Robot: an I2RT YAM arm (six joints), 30 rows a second.
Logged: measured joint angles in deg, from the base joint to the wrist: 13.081 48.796 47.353 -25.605 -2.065 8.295; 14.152 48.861 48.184 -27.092 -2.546 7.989; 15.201 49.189 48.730 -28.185 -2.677 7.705; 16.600 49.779 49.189 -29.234 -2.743 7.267; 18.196 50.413 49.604 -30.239 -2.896 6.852; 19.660 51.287 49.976 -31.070 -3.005 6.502; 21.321 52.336 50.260 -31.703 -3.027 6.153; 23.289 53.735 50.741 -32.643 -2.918 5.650; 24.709 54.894 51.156 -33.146 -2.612 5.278; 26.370 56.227 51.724 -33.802 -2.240 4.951; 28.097 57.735 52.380 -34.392 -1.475 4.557; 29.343 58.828 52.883 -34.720 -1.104 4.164; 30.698 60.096 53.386 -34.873 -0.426 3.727; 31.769 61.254 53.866 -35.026 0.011 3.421; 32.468 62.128 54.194 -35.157 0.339 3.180; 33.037 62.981 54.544 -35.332 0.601 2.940; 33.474 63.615 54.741 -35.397 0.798 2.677; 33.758 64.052 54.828 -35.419 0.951 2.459
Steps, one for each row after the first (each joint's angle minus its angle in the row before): 1.071 0.065 0.831 -1.487 -0.481 -0.306; 1.049 0.328 0.546 -1.093 -0.131 -0.284; 1.399 0.590 0.459 -1.049 -0.066 -0.438; 1.596 0.634 0.415 -1.005 -0.153 -0.415; 1.464 0.874 0.372 -0.831 -0.109 -0.350; 1.661 1.049 0.284 -0.633 -0.022 -0.349; 1.968 1.399 0.481 -0.940 0.109 -0.503; 1.420 1.159 0.415 -0.503 0.306 -0.372; 1.661 1.333 0.568 -0.656 0.372 -0.327; 1.727 1.508 0.656 -0.590 0.765 -0.394; 1.246 1.093 0.503 -0.328 0.371 -0.393; 1.355 1.268 0.503 -0.153 0.678 -0.437; 1.071 1.158 0.480 -0.153 0.437 -0.306; 0.699 0.874 0.328 -0.131 0.328 -0.241; 0.569 0.853 0.350 -0.175 0.262 -0.240; 0.437 0.634 0.197 -0.065 0.197 -0.263; 0.284 0.437 0.087 -0.022 0.153 -0.218
